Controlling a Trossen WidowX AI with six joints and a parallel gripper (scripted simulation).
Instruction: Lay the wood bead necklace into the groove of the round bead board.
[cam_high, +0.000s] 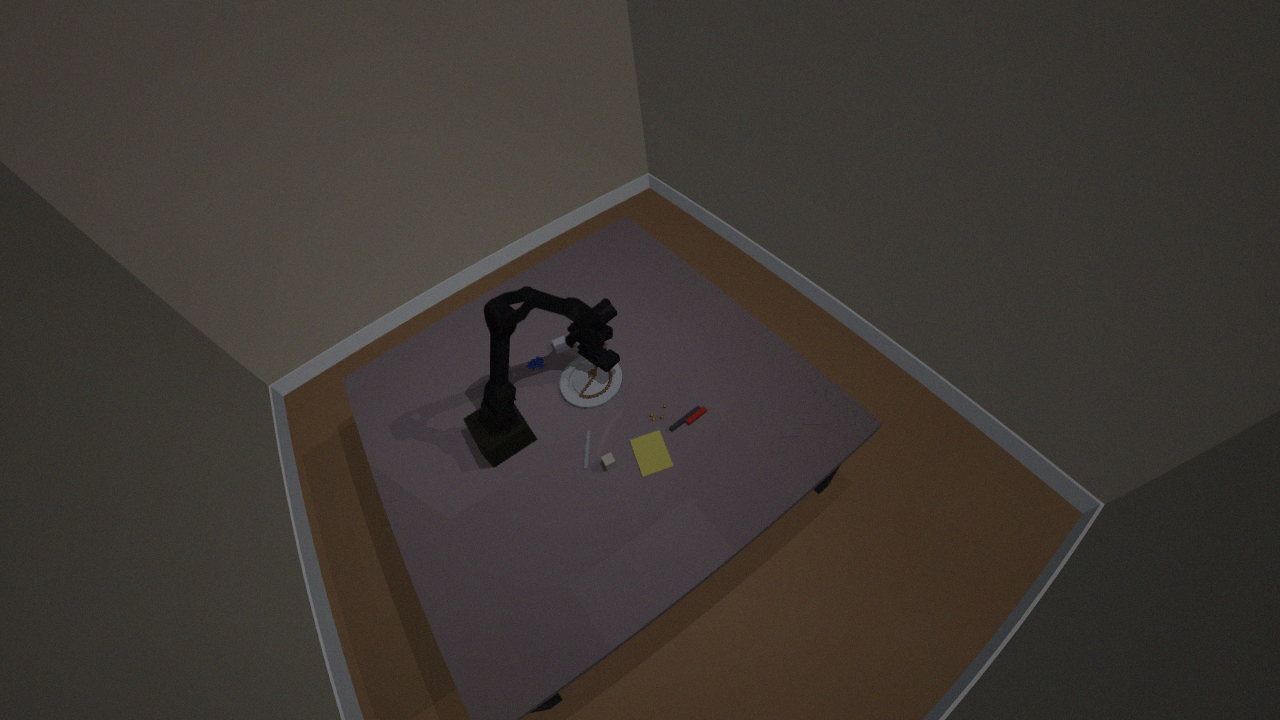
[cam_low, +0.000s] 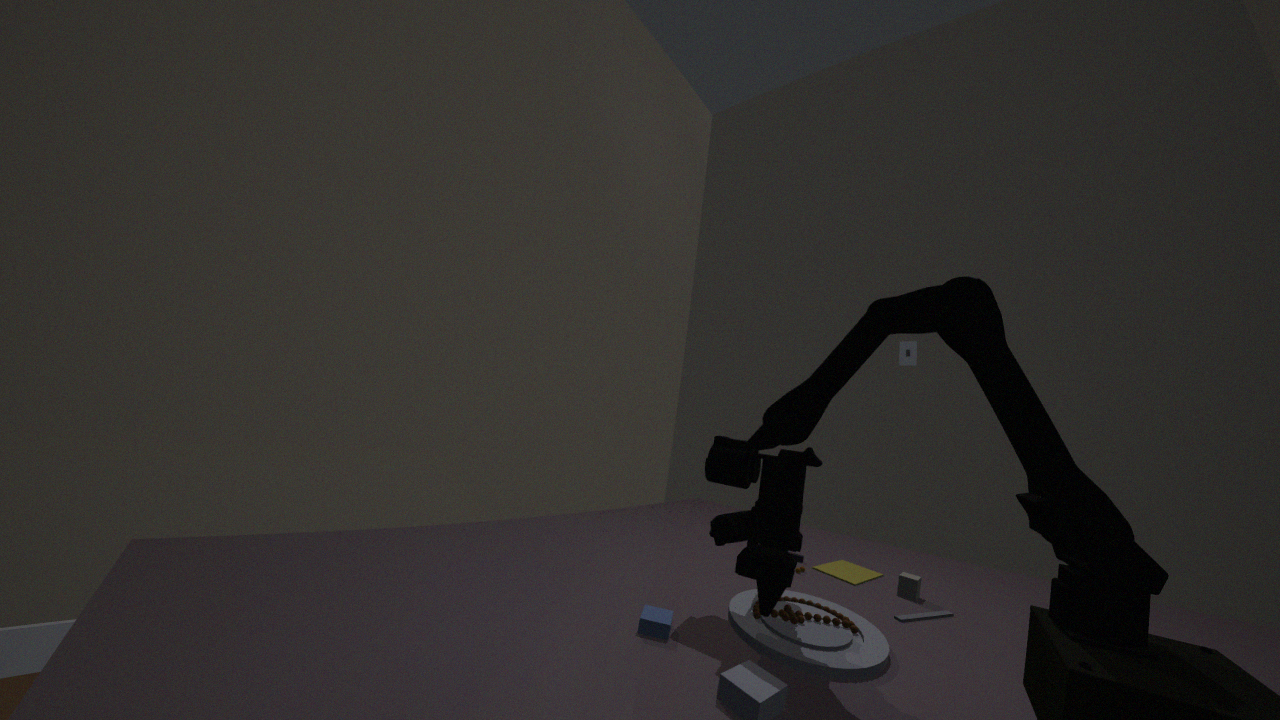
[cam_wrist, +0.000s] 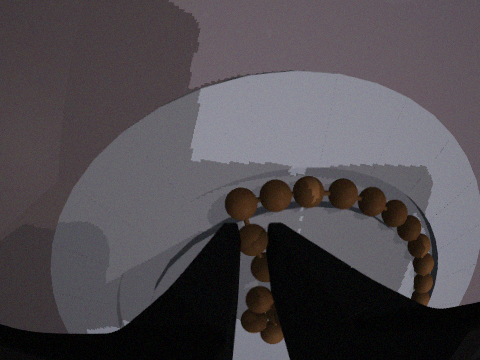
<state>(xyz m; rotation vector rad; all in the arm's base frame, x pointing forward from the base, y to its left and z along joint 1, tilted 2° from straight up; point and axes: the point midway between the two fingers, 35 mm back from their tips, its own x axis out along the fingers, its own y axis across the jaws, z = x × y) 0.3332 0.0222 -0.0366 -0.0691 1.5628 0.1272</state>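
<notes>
Now: the round bead board 5 cm behind my gripper tip, 3 cm to the right of it and 1 cm below it. Round my gripper tip: grey block: 16 cm to the left, 4 cm behind; then blue block: 12 cm to the left, 10 cm ahead, 1 cm below; then thin stick: 21 cm to the right, 20 cm behind, 1 cm below.
</notes>
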